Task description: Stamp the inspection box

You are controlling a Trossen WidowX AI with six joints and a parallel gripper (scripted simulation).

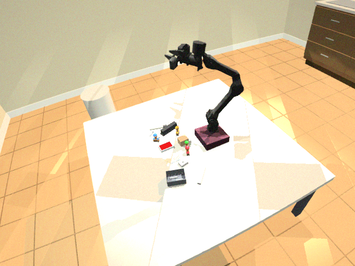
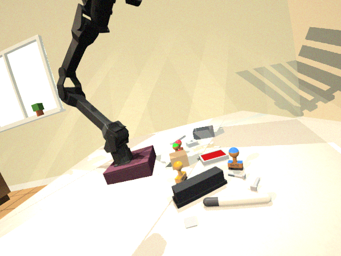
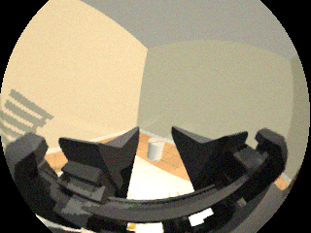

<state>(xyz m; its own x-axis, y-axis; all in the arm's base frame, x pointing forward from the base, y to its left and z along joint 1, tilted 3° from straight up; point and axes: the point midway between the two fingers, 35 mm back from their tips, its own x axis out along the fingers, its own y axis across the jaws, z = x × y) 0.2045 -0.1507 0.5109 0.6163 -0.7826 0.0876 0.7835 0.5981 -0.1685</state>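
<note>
Now: gripper tip 1 cm short of the green-knobbed stamp, 21 cm to the right of it and 56 cm above it. Round my gripper tip: tan box 2 cm ahead, 15 cm to the left, 55 cm below; then yellow-knobbed stamp 1 cm ahead, 5 cm to the left, 56 cm below; then black block 6 cm ahead, 1 cm to the right, 56 cm below.
</note>
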